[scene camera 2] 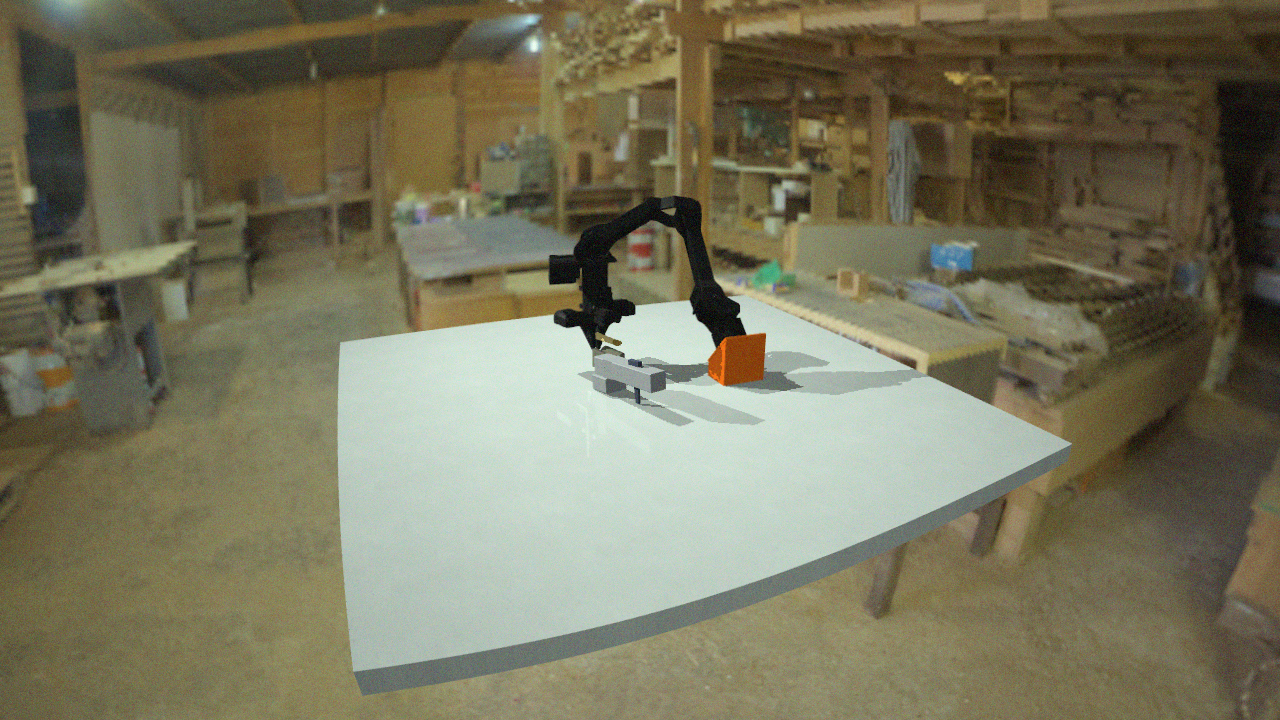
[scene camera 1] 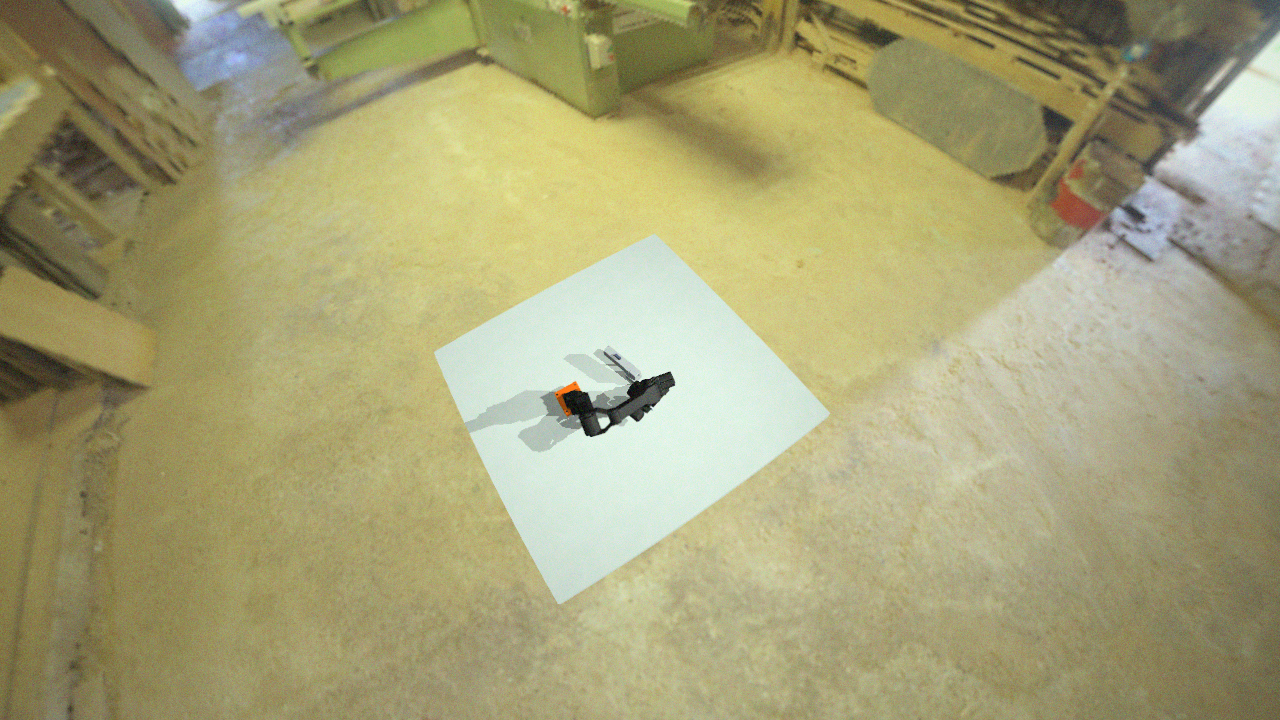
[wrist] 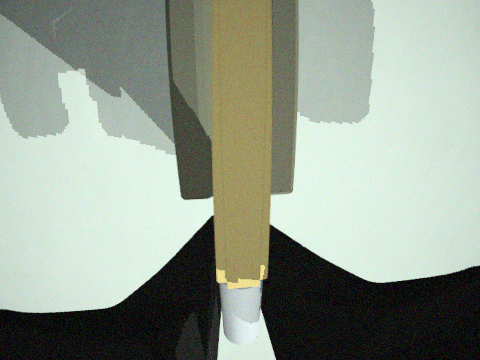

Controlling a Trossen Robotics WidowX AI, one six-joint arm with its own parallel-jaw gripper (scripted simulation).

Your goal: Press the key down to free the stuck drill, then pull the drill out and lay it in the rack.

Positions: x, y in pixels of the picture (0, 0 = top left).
my gripper: holds a drill [wrist: 241, 58]
